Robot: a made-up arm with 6 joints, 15 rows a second.
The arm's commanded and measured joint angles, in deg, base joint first. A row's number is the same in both.
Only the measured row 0 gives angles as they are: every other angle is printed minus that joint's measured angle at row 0.
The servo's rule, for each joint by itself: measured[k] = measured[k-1] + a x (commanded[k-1-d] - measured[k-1]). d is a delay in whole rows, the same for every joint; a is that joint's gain. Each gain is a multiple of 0.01, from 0.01 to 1. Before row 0 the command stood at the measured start. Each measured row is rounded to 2 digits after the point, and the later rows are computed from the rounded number. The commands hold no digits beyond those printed.
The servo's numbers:
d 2
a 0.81 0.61 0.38 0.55 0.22 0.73
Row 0, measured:
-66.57 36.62 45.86 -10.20 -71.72 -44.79
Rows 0 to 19, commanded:
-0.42 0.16 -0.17 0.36 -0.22 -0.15
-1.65 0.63 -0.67 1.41 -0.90 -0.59
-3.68 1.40 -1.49 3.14 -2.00 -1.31
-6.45 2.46 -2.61 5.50 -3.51 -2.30
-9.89 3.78 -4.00 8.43 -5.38 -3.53
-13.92 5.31 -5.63 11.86 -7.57 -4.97
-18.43 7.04 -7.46 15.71 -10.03 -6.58
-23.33 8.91 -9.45 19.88 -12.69 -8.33
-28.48 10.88 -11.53 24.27 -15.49 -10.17
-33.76 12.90 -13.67 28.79 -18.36 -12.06
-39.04 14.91 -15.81 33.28 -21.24 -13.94
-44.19 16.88 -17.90 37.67 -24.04 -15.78
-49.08 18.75 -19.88 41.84 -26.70 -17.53
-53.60 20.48 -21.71 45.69 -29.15 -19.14
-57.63 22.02 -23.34 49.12 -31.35 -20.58
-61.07 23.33 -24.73 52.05 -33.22 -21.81
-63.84 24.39 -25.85 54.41 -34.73 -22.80
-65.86 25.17 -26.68 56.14 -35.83 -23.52
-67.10 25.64 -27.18 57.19 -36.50 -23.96
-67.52 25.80 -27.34 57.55 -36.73 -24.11
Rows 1 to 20, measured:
0.00 0.00 0.00 0.00 0.00 0.00
0.00 0.00 0.00 0.00 0.00 0.00
-0.34 0.10 -0.06 0.20 -0.05 -0.11
-1.40 0.42 -0.29 0.87 -0.24 -0.46
-3.25 1.02 -0.75 2.12 -0.63 -1.08
-5.84 1.90 -1.46 3.98 -1.26 -1.97
-9.12 3.05 -2.43 6.43 -2.17 -3.11
-13.01 4.43 -3.65 9.42 -3.36 -4.47
-17.40 6.02 -5.10 12.88 -4.83 -6.01
-22.20 7.78 -6.75 16.73 -6.56 -7.70
-27.29 9.67 -8.57 20.88 -8.52 -9.50
-32.53 11.64 -10.51 25.23 -10.68 -11.37
-37.80 13.63 -12.52 29.66 -13.00 -13.25
-42.98 15.61 -14.56 34.07 -15.43 -15.10
-47.92 17.53 -16.58 38.34 -17.91 -16.87
-52.52 19.33 -18.53 42.38 -20.38 -18.53
-56.66 20.97 -20.36 46.09 -22.79 -20.03
-60.23 22.41 -22.02 49.37 -25.08 -21.33
-63.15 23.62 -23.48 52.14 -27.20 -22.40
-65.35 24.57 -24.70 54.34 -29.10 -23.22

